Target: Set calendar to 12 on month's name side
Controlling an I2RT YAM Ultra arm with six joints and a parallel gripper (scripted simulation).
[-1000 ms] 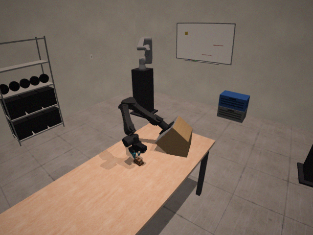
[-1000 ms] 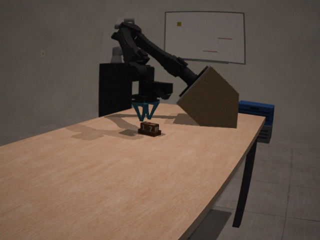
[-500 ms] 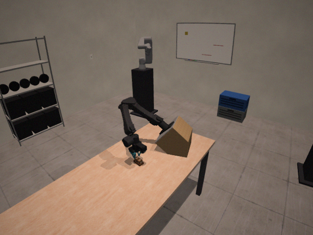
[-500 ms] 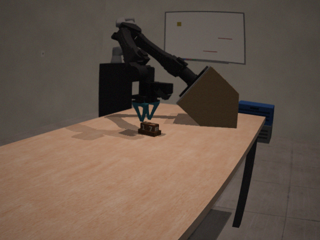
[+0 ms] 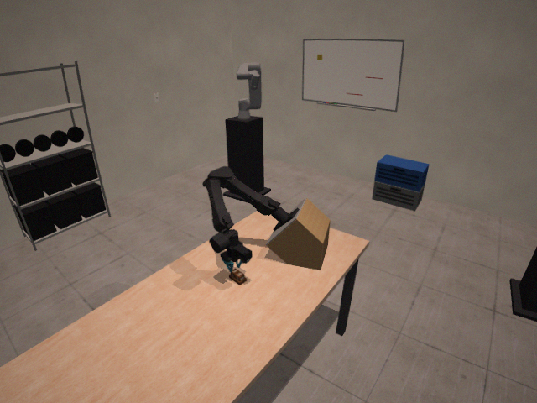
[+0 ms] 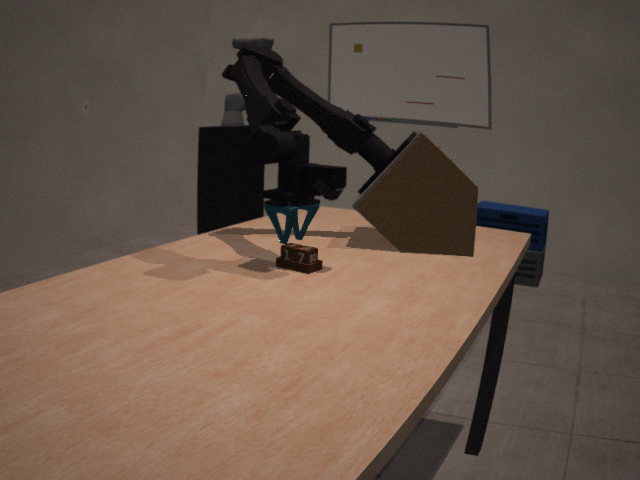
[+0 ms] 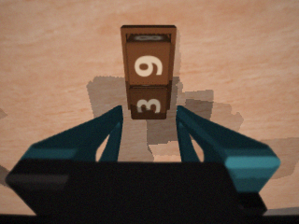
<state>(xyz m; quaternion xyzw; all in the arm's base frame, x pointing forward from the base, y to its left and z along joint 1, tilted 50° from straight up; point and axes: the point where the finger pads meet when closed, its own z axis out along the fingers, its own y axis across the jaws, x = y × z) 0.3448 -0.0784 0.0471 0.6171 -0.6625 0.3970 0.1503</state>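
Right now the dark brown calendar tray is 5 cm below my hand and 2 cm to the left of it. From my hand the other things lie so: cube (4 cm to the left, 3 cm below, 1 cm ahead).
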